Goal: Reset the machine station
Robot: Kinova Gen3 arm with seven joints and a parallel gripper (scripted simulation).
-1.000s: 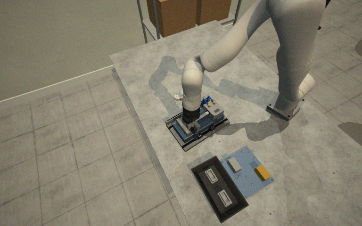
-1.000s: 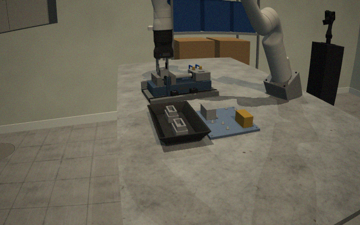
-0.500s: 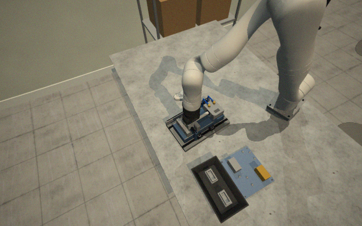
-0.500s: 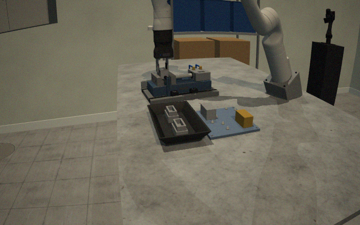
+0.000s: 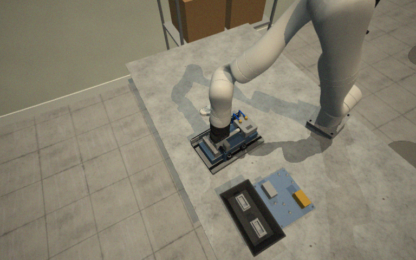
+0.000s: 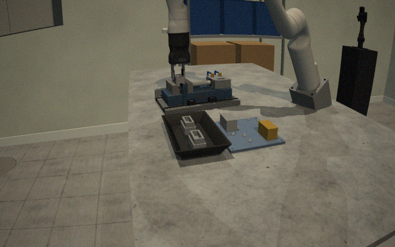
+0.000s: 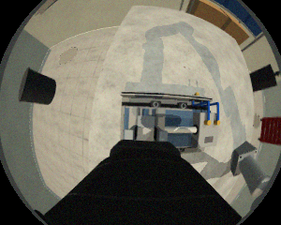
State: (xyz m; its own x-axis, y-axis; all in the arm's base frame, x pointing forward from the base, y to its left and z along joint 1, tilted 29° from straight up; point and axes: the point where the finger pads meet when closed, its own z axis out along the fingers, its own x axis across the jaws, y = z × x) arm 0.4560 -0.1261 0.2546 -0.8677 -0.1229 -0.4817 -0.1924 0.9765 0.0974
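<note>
Right now the fixed jaw is 5 cm below my hand, 3 cm ahead of it and 1 cm to the left of it. Round my hand: gray blank: 26 cm to the left, 13 cm behind, 10 cm below; then vise: 9 cm below, 7 cm behind, 2 cm to the right; then infeed plate: 30 cm to the left, 18 cm behind, 12 cm below.
</note>
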